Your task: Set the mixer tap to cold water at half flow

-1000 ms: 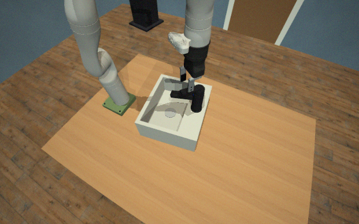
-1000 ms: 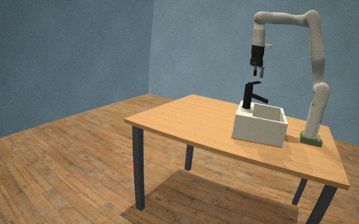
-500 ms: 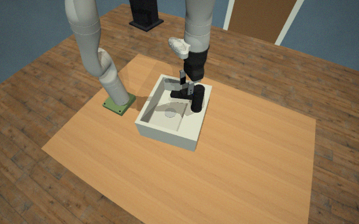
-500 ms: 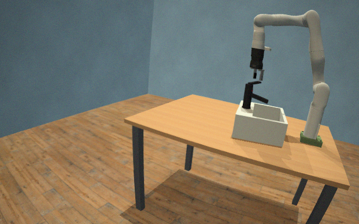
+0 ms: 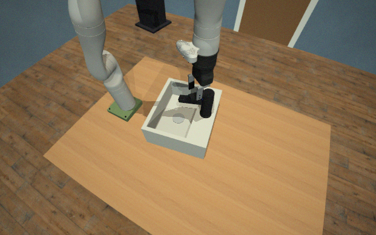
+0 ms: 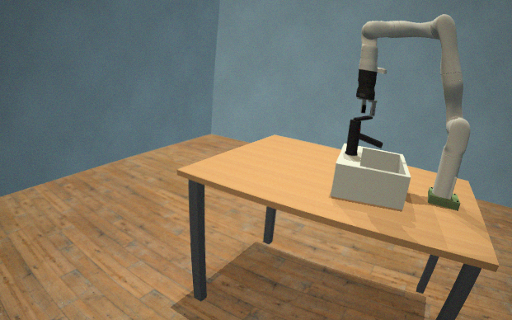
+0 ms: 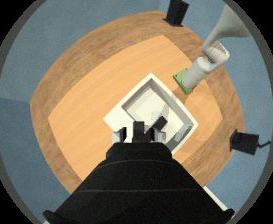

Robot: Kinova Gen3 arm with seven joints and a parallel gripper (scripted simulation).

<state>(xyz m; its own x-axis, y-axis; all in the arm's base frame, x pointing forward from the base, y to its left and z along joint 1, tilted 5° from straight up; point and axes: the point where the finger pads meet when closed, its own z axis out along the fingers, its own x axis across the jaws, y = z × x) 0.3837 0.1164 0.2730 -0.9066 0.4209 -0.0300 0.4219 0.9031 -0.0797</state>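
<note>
The lever lies 1 cm ahead of my hand, 2 cm to the left of it and 3 cm below it. Also, from my hand: black mixer tap (1 cm ahead, 4 cm to the left, 8 cm below); then white basin (8 cm behind, 2 cm to the left, 28 cm below).
</note>
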